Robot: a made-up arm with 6 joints.
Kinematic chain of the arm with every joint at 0, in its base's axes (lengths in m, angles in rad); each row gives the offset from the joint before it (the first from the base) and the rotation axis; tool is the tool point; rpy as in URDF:
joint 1: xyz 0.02 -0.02 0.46 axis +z
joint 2: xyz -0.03 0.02 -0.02 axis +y
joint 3: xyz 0 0 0.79 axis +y
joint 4: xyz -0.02 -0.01 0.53 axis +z
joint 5: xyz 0 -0.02 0.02 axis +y
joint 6: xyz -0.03 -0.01 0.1 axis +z
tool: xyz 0 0.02 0 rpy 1.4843 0.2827 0.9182
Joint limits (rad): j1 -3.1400..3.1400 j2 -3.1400..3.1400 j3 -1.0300..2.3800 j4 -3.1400..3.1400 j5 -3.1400..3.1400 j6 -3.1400..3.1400
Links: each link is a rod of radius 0.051 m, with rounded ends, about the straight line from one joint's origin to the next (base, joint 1, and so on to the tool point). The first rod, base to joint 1, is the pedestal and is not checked.
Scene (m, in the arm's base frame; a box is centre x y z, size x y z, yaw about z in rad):
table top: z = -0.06
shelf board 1: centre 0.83 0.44 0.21 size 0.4 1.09 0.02 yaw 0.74
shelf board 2: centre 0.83 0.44 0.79 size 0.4 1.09 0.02 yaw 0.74
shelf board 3: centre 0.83 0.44 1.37 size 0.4 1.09 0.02 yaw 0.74
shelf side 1: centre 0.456 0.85 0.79 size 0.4 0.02 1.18 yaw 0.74
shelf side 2: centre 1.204 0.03 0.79 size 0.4 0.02 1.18 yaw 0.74
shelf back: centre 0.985 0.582 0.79 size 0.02 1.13 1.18 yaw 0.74
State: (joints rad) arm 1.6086 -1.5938 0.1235 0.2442 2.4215 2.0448
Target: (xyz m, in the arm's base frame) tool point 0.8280 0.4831 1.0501
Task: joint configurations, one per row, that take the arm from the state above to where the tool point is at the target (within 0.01 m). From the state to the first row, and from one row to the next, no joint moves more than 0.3 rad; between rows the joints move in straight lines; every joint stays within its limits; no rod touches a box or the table.
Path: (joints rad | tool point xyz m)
1: 1.4150 -1.3067 0.3715 0.2306 2.4142 2.0475 | -0.1534 -1.1550 1.0184
2: 1.2214 -1.0196 0.6195 0.2170 2.4070 2.0502 | -0.2546 -0.7919 1.3559
3: 1.0278 -0.7326 0.8675 0.2033 2.3997 2.0529 | -0.1812 -0.3683 1.5193
4: 0.8342 -0.4455 1.1154 0.1897 2.3925 2.0557 | 0.0370 -0.0149 1.4971
5: 0.6406 -0.1584 1.3634 0.1761 2.3852 2.0584 | 0.3096 0.1826 1.3198
6: 0.4471 0.1287 1.6114 0.1625 2.3780 2.0611 | 0.5301 0.2111 1.0501
7: 0.4879 0.2891 1.3599 0.1601 2.3409 2.0582 | 0.6451 0.2980 1.0674
8: 0.5288 0.4495 1.1085 0.1578 2.3039 2.0554 | 0.7453 0.3897 1.0671
9: 0.5697 0.6099 0.8570 0.1554 2.2669 2.0525 | 0.8280 0.4831 1.0501

